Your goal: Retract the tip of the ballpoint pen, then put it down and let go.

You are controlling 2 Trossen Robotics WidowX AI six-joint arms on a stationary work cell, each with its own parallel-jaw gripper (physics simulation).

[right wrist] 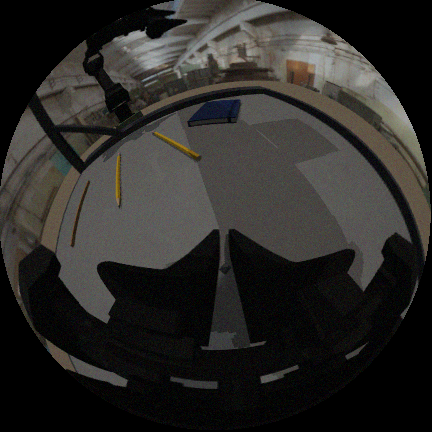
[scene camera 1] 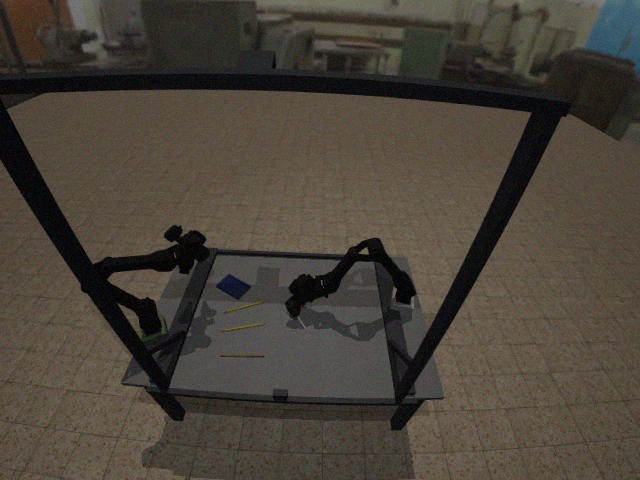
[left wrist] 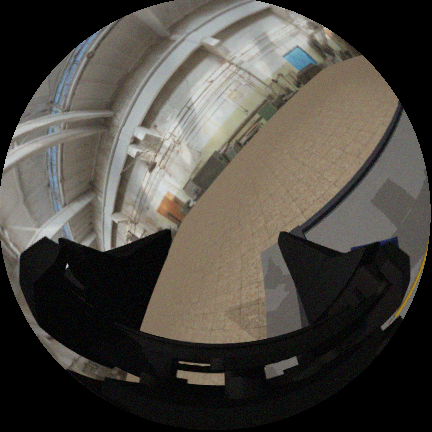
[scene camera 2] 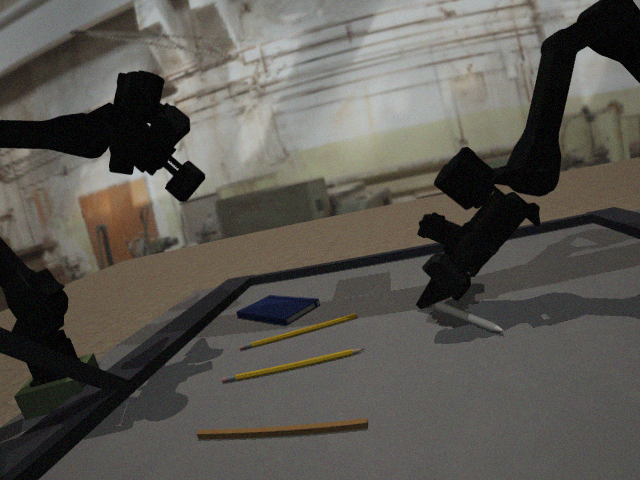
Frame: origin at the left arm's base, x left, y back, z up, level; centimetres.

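Seen in the pictures: left gripper, fingertip midpoint: (left wrist: 226, 236) (scene camera 2: 170, 162); right gripper, fingertip midpoint: (right wrist: 223, 234) (scene camera 1: 285, 303) (scene camera 2: 419, 306); left arm's base at its link origin: (right wrist: 126, 117) (scene camera 1: 152, 328); right arm's base at its link origin: (scene camera 1: 403, 297).
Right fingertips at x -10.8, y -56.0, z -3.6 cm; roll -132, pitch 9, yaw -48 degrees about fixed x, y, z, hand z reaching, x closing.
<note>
Pixels of each thing's top centre, then the offset from my right fingertips to it. "*": a spot on its surface instead. Level surfaces: height alone.
- light grey ballpoint pen at its top centre: (scene camera 2: 463, 311) (scene camera 1: 297, 315) dx -8.8, dy -1.5, dz +0.9 cm
- pen's dark button end at a spot on its surface: (right wrist: 225, 269) * dx -1.9, dy -1.8, dz +0.4 cm
- blue notebook at its top centre: (scene camera 2: 276, 305) (right wrist: 217, 106) (scene camera 1: 233, 285) dx +20.5, dy +17.9, dz +0.8 cm
- orange-brown stick at its top centre: (scene camera 2: 276, 428) (right wrist: 77, 207) (scene camera 1: 242, 355) dx -15.4, dy +26.4, dz +0.3 cm
- table at its surface level: dz -0.4 cm
A light grey ballpoint pen (scene camera 1: 301, 322) (scene camera 2: 473, 318) slants down from my right gripper's fingers to the table, its fine tip showing at the lower right end in scene camera 2. My right gripper (scene camera 1: 293, 313) (scene camera 2: 436, 301) (right wrist: 223, 234) is low over the table and shut on the pen. In the right wrist view, the pen's dark button end (right wrist: 225, 269) shows between the nearly closed fingers, which hide much of the barrel. My left gripper (scene camera 1: 190, 251) (scene camera 2: 139, 126) (left wrist: 226, 236) is open and empty, raised near the table's left edge, far from the pen.
A blue notebook (scene camera 1: 233, 286) (scene camera 2: 278, 309) (right wrist: 215, 112) lies at the back left. Two yellow pencils (scene camera 1: 242, 327) (scene camera 2: 299, 331) and an orange-brown stick (scene camera 1: 241, 355) (scene camera 2: 283, 429) (right wrist: 80, 215) lie left of the pen. Dark frame posts (scene camera 1: 475, 248) stand around the table (scene camera 1: 330, 372).
</note>
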